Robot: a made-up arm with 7 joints. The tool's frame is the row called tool. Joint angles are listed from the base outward. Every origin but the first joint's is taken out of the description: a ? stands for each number. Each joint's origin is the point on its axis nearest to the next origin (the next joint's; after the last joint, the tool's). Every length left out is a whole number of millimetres.
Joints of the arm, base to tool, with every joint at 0 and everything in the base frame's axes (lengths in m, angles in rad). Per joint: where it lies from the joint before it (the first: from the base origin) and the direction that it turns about. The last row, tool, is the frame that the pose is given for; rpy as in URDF.
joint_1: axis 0 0 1 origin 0 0 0.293
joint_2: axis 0 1 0 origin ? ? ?
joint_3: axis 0 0 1 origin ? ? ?
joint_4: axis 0 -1 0 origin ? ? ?
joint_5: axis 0 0 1 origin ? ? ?
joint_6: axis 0 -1 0 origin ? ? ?
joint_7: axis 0 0 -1 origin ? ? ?
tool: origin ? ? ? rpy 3.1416 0 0
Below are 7 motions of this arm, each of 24 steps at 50 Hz.
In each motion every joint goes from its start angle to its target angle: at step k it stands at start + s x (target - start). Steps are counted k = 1, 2, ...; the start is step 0. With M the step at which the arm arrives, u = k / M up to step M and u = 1 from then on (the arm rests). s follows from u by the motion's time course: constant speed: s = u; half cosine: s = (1 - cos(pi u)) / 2; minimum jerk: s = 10 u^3 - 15 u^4 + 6 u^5.
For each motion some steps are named. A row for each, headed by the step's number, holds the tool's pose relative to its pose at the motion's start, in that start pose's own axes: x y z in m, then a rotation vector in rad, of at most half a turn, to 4 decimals.
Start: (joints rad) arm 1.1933 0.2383 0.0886 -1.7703 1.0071 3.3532 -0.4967
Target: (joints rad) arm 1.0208 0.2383 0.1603 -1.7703 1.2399 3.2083 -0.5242
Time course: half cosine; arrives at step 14
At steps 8, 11, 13, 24:
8: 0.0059 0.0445 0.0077 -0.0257 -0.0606 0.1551
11: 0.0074 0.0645 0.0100 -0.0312 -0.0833 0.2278
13: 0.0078 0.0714 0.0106 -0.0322 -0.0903 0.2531
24: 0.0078 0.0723 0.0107 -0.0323 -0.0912 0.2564

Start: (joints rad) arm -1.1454 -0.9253 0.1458 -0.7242 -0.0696 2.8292 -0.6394
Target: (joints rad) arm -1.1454 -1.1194 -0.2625 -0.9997 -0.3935 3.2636 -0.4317
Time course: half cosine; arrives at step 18
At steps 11, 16, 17, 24:
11: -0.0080 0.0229 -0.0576 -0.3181 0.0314 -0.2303
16: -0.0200 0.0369 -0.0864 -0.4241 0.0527 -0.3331
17: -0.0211 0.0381 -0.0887 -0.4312 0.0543 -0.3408
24: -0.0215 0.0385 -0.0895 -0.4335 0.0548 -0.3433

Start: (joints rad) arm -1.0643 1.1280 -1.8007 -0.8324 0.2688 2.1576 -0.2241
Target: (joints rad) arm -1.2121 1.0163 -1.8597 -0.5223 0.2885 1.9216 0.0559
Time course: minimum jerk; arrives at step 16
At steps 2, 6, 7, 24:
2: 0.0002 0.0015 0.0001 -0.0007 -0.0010 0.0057
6: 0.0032 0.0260 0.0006 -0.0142 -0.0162 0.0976
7: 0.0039 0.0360 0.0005 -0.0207 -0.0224 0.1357
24: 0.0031 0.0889 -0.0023 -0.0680 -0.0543 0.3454

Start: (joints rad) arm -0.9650 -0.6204 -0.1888 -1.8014 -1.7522 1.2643 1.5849
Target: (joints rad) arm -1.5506 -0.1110 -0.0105 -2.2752 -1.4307 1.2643 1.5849
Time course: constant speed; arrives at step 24
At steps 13, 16, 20, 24:
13: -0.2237 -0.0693 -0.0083 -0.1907 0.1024 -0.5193
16: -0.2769 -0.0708 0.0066 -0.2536 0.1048 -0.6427
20: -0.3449 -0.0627 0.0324 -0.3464 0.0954 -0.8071
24: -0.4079 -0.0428 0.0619 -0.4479 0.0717 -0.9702

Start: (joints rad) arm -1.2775 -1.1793 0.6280 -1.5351 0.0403 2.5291 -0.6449
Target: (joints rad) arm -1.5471 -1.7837 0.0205 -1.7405 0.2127 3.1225 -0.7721
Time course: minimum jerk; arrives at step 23
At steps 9, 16, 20, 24:
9: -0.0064 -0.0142 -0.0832 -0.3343 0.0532 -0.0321
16: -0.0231 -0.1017 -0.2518 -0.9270 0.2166 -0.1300
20: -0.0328 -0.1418 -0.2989 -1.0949 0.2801 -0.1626
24: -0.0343 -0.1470 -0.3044 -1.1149 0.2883 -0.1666

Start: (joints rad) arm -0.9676 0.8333 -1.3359 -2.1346 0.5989 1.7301 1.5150
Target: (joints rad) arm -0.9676 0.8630 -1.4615 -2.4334 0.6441 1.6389 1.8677
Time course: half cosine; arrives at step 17
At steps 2, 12, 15, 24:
2: 0.0040 -0.0002 0.0031 -0.0092 -0.0020 0.0215
12: 0.0913 0.0108 0.0734 -0.2234 -0.0359 0.5069
15: 0.1088 0.0170 0.0885 -0.2714 -0.0405 0.6099
24: 0.1123 0.0185 0.0916 -0.2813 -0.0413 0.6309

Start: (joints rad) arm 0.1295 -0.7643 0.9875 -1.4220 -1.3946 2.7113 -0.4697
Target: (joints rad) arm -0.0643 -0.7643 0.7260 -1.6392 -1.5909 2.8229 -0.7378
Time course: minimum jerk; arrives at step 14
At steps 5, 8, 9, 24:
5: -0.0070 -0.0421 0.0348 0.0623 -0.0565 -0.1648
8: -0.0288 -0.1097 0.0791 0.1789 -0.1265 -0.4161
9: -0.0381 -0.1310 0.0902 0.2201 -0.1438 -0.4929
24: -0.0601 -0.1736 0.1082 0.3100 -0.1714 -0.6445

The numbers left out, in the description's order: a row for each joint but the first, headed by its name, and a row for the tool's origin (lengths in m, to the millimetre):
joint_2: 0 0 0
joint_3: 0 0 0.408
joint_4: 0.068 0 0
joint_5: -0.069 0 0.319
joint_6: 0 0 0
joint_7: 0.109 0 0
tool: 0 0 0

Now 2 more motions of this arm.
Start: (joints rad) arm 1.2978 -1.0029 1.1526 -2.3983 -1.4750 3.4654 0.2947
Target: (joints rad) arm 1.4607 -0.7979 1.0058 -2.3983 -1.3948 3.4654 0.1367
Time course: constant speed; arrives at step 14
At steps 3, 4, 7, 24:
3: -0.0111 0.0115 -0.0111 -0.0145 0.0362 0.0227
4: -0.0150 0.0151 -0.0145 -0.0189 0.0481 0.0303
7: -0.0271 0.0256 -0.0238 -0.0308 0.0833 0.0530
24: -0.0577 0.0472 -0.0400 -0.0503 0.1621 0.1051

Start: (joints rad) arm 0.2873 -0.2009 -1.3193 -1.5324 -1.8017 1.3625 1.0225
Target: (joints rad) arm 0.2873 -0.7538 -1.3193 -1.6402 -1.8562 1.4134 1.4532
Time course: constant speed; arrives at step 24
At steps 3, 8, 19, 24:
3: -0.0062 -0.0033 0.0325 0.0326 -0.0499 0.0447
8: -0.0208 -0.0106 0.0847 0.0827 -0.1362 0.1201
19: -0.0692 -0.0342 0.1877 0.1731 -0.3399 0.2897
24: -0.0976 -0.0479 0.2281 0.2045 -0.4386 0.3677

